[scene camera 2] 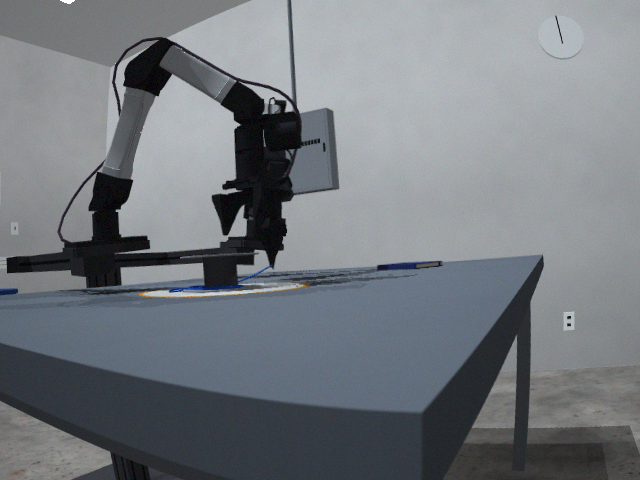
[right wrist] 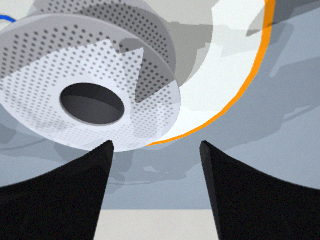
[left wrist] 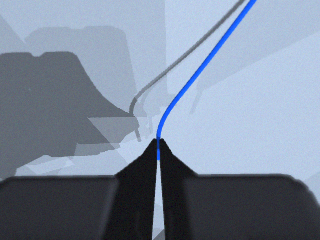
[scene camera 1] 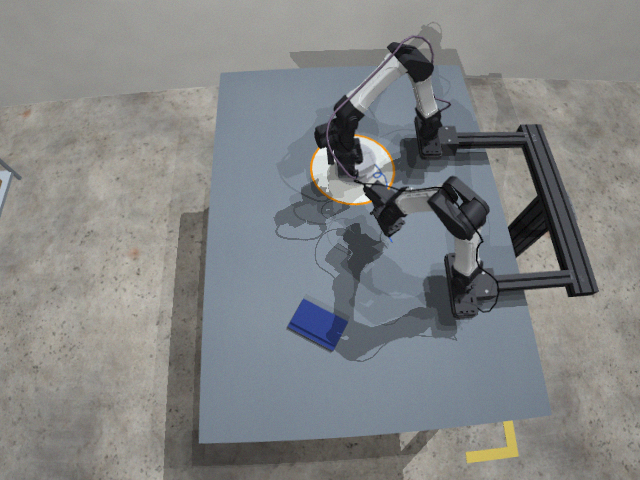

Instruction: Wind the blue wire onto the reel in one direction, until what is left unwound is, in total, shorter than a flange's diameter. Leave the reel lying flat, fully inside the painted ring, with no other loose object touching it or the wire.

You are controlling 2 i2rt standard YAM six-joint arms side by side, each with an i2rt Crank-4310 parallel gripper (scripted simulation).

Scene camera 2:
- my left gripper: 272, 267
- my right gripper: 240, 233
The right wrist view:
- my right gripper: 156, 143
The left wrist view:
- my left gripper: 158, 141
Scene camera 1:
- blue book: 321, 326
